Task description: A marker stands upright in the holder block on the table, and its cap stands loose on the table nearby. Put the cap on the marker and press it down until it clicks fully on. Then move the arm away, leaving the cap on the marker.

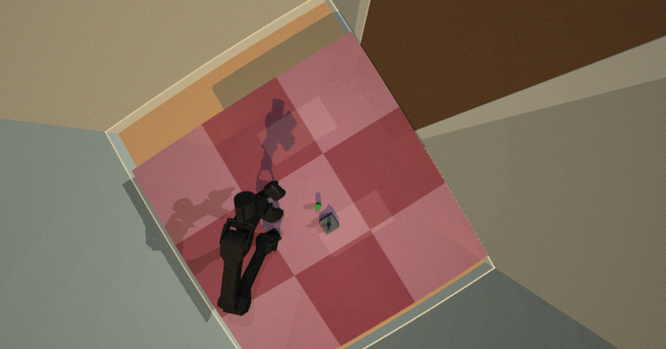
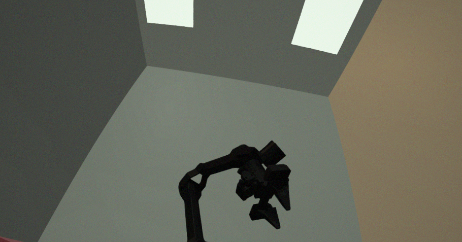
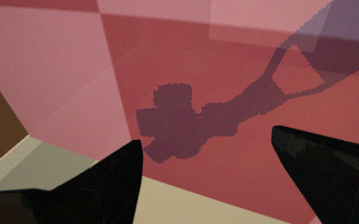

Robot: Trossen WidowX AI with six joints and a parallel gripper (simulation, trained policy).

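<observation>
My gripper tip is now 19 cm to the left of the green cap, 18 cm above it and 8 cm short of it.
</observation>
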